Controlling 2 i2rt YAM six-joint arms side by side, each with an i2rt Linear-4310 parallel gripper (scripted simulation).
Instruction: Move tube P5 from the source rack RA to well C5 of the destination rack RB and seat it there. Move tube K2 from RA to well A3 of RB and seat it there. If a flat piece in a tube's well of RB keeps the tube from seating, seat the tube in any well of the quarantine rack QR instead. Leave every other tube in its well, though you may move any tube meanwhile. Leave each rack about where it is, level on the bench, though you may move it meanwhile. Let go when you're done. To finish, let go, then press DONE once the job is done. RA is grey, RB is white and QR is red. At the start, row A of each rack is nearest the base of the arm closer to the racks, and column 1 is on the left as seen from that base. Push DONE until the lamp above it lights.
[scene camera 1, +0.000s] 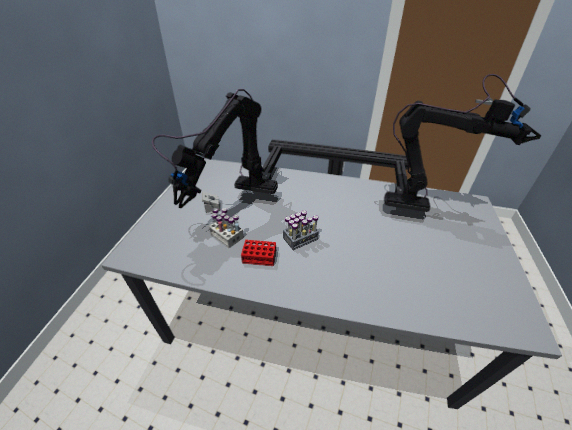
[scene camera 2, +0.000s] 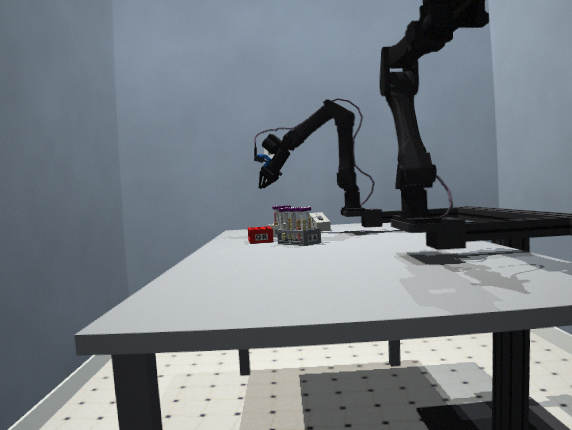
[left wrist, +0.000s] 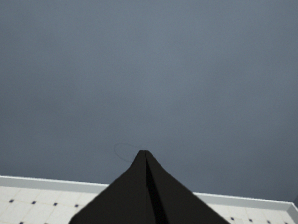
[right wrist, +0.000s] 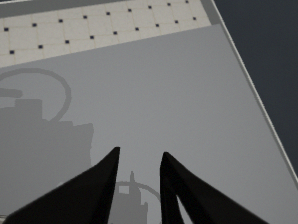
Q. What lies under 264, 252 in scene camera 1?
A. A red rack QR.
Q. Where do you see my right gripper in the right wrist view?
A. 140, 157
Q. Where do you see my left gripper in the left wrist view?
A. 143, 158
